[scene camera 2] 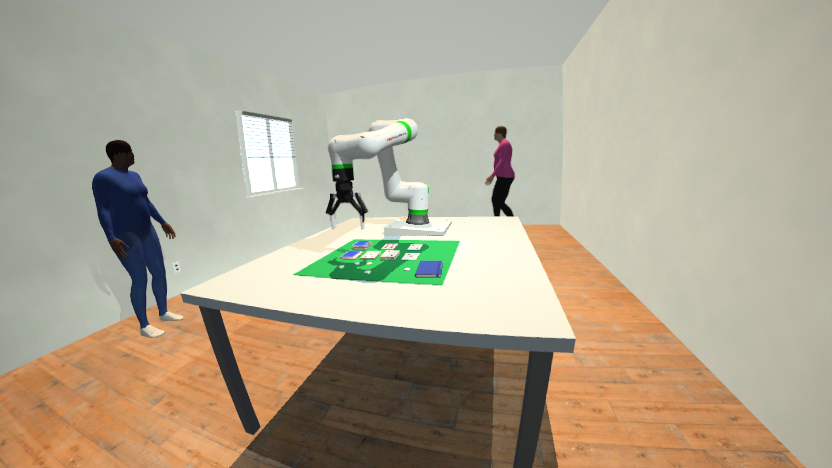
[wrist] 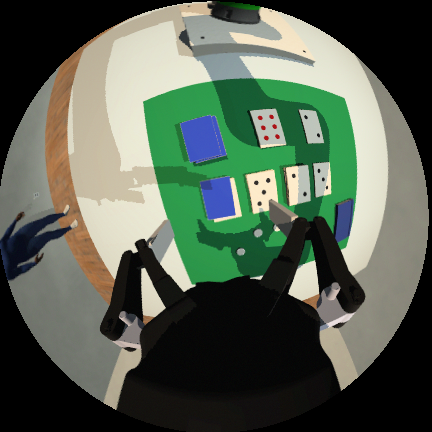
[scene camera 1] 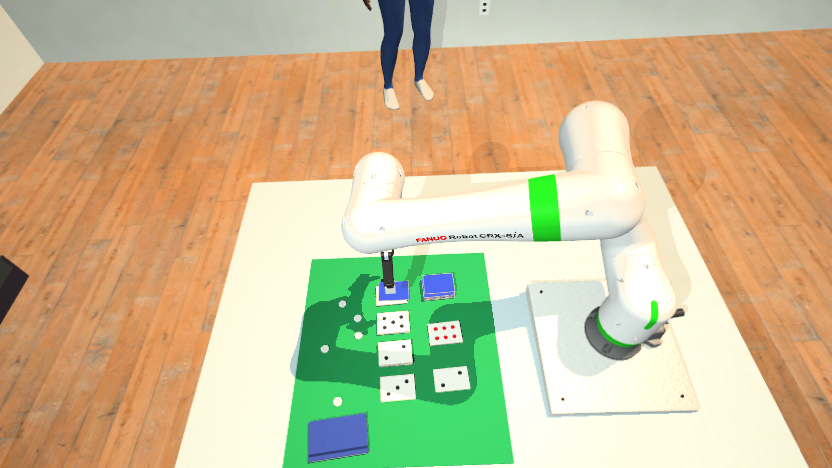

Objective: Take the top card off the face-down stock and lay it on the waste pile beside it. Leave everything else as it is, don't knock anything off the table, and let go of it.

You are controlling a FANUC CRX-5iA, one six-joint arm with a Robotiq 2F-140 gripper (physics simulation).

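Places are measured from the arm's base along level axes (x ahead, y left, z up), in metres.
Where they show: gripper, between the fingertips: (scene camera 2: pixel 348 229) (wrist: pixel 219 218); arm's base, origin of its link: (scene camera 2: pixel 417 222) (scene camera 1: pixel 613 332).
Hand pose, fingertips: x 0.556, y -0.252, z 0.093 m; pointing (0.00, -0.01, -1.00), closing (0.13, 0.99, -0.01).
Things, the pixels of their top centre, and the offset from my fingertips. Level surfaces: height alone.
- face-down stock, centre of its top: (wrist: pixel 199 137) (scene camera 1: pixel 438 283) (scene camera 2: pixel 360 243) dx -0.134, dy +0.007, dz -0.105 m
- green mat, height of its surface: dz -0.126 m
- blue face-down card, centre of its top: (wrist: pixel 217 198) (scene camera 1: pixel 393 290) (scene camera 2: pixel 350 253) dx -0.001, dy -0.001, dz -0.117 m
- waste pile, centre of its top: (wrist: pixel 223 200) (scene camera 1: pixel 391 294) dx +0.008, dy +0.009, dz -0.119 m
- five-spot card, centre of its top: (wrist: pixel 263 191) (scene camera 1: pixel 393 322) (scene camera 2: pixel 370 254) dx +0.016, dy +0.100, dz -0.116 m
- red six-spot card, centre of its top: (wrist: pixel 268 126) (scene camera 1: pixel 445 332) dx -0.121, dy +0.157, dz -0.119 m
- blue book, centre of its top: (scene camera 1: pixel 337 436) (scene camera 2: pixel 429 267) (wrist: pixel 344 221) dx +0.188, dy +0.376, dz -0.114 m
The face-down stock (scene camera 1: pixel 438 284) (scene camera 2: pixel 361 244) (wrist: pixel 201 139) is a blue-backed pile on the green mat (scene camera 1: pixel 453 436) (scene camera 2: pixel 317 270) (wrist: pixel 165 120); its top cards sit slightly offset. Beside it, a blue face-down card (scene camera 1: pixel 401 292) (scene camera 2: pixel 350 254) (wrist: pixel 218 200) lies flat on the waste pile (wrist: pixel 236 202), whose pale face shows along two edges of the blue card. My gripper (scene camera 1: pixel 389 286) (scene camera 2: pixel 347 225) (wrist: pixel 219 218) is wide open and empty. It hangs above the mat near the waste pile, apart from the cards. In the scene camera 1 view its near finger overlaps the blue card.
A five-spot card (scene camera 1: pixel 393 322) (wrist: pixel 262 191) lies next to the waste pile, with further face-up cards along the row. A red six-spot card (scene camera 1: pixel 445 332) (wrist: pixel 268 127) lies beyond the stock. Several small white discs and a blue book (scene camera 1: pixel 338 436) (scene camera 2: pixel 429 268) (wrist: pixel 343 220) are on the mat.
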